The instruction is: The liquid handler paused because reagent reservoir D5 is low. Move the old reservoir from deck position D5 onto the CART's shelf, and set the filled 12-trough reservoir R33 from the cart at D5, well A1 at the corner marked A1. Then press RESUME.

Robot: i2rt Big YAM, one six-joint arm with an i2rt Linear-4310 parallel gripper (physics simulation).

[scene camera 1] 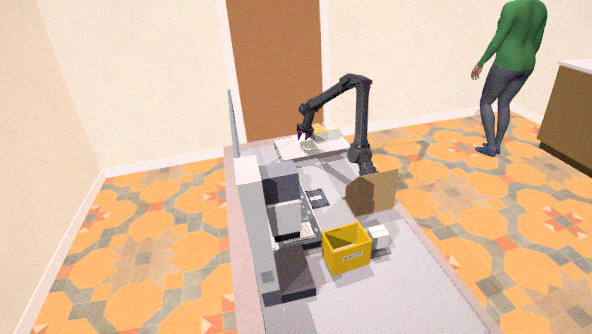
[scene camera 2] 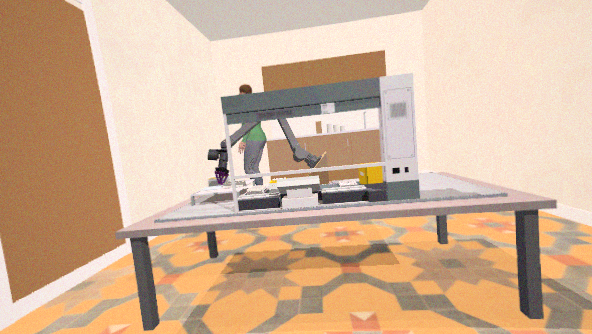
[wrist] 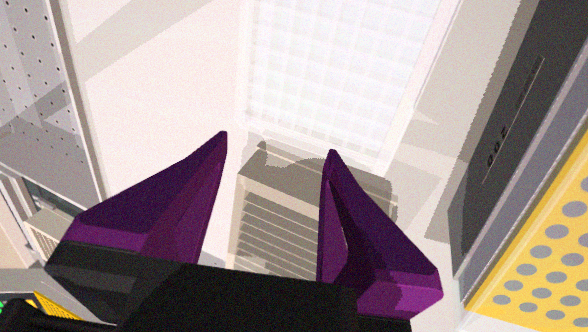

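Seen in the pictures: gripper, fingertip midpoint: (scene camera 1: 301, 139) (scene camera 2: 220, 184) (wrist: 277, 149); arm's base, link origin: (scene camera 1: 369, 178).
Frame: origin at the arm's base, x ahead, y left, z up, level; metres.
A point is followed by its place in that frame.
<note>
My gripper (scene camera 1: 303, 137) @(x 0.274, y -0.587, z -0.055 m) (scene camera 2: 221, 182) @(x 0.274, y -0.587, z -0.055 m) (wrist: 277, 149) @(x 0.274, y -0.587, z -0.055 m) is partly open and empty, fingers pointing down over the cart's white shelf (wrist: 145, 125) @(x 0.368, y -0.526, z -0.083 m) (scene camera 1: 335, 148) @(x 0.073, y -0.479, z -0.083 m). A beige reservoir with parallel troughs (wrist: 280, 235) @(x 0.251, y -0.533, z -0.054 m) (scene camera 1: 308, 145) @(x 0.240, y -0.499, z -0.053 m) lies below the fingers in the wrist view; the right finger covers part of it, and the gripper body hides its near end. Its label cannot be read. The liquid handler (scene camera 1: 251, 200) @(x 0.501, y 0.531, z 0.350 m) (scene camera 2: 300, 95) @(x 0.598, y 0.051, z 0.370 m) stands further along the table. D5, its reservoir and the RESUME button cannot be made out.
A clear gridded plate (wrist: 340, 75) @(x 0.264, y -0.625, z -0.075 m) lies beyond the reservoir. A dark box marked 200 (wrist: 520, 100) @(x 0.204, y -0.655, z -0.060 m) and a yellow perforated rack (wrist: 545, 260) @(x 0.189, y -0.633, z -0.013 m) are at the right. A yellow waste bin (scene camera 1: 346, 257) @(x 0.207, y 0.417, z -0.056 m) (scene camera 2: 371, 174) @(x 0.279, y 0.347, z -0.057 m) and a tan board (scene camera 1: 377, 195) @(x -0.021, y 0.072, z -0.052 m) stand on the table. A person (scene camera 1: 520, 45) stands behind.
</note>
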